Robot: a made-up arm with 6 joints. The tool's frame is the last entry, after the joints.
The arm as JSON. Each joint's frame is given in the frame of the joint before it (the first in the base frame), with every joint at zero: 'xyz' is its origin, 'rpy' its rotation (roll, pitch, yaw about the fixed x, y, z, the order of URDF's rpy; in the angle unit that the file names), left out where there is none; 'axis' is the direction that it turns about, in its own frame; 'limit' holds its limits. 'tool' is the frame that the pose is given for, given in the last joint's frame.
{
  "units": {
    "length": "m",
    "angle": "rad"
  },
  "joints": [
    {
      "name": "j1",
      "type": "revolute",
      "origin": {
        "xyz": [
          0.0,
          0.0,
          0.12
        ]
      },
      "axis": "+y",
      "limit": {
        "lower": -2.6,
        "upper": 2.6
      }
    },
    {
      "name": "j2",
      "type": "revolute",
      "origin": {
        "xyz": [
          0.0,
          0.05,
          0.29
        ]
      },
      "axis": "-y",
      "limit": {
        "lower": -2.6,
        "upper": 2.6
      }
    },
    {
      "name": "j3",
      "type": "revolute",
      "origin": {
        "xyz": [
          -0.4,
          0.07,
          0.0
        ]
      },
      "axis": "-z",
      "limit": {
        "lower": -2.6,
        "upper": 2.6
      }
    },
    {
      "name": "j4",
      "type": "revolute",
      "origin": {
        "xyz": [
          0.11,
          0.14,
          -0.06
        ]
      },
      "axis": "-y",
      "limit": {
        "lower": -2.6,
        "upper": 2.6
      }
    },
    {
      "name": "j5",
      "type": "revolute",
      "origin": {
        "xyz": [
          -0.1,
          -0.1,
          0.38
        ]
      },
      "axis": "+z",
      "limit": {
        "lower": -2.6,
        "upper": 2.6
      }
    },
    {
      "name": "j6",
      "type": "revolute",
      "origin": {
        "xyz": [
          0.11,
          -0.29,
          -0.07
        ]
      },
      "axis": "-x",
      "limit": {
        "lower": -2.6,
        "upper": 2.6
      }
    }
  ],
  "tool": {
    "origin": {
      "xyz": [
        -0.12,
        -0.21,
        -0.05
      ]
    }
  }
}
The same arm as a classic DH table. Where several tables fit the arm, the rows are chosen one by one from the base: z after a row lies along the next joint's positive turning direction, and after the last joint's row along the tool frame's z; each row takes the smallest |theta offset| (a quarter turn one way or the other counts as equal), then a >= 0, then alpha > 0; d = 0 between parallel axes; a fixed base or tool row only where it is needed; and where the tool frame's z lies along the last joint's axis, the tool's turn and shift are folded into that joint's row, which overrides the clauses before.
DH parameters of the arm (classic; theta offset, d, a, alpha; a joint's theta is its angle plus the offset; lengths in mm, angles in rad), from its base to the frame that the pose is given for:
base (fixed): 0 120 0 -1.5708
j1: -1.5708 0 290 3.1416
j2: 1.5708 -120 400 -1.5708
j3: 0 60 -110 1.5708
j4: 0 -40 100 1.5708
j5: 1.5708 310 290 1.5708
j6: 0 10 210 -1.5708
tool (fixed): 1.5708 -50 0 0
Joint limits (rad, base to tool): -2.6..2.6 -2.6..2.6 -2.6..2.6 -2.6..2.6 -2.6..2.6 -2.6..2.6

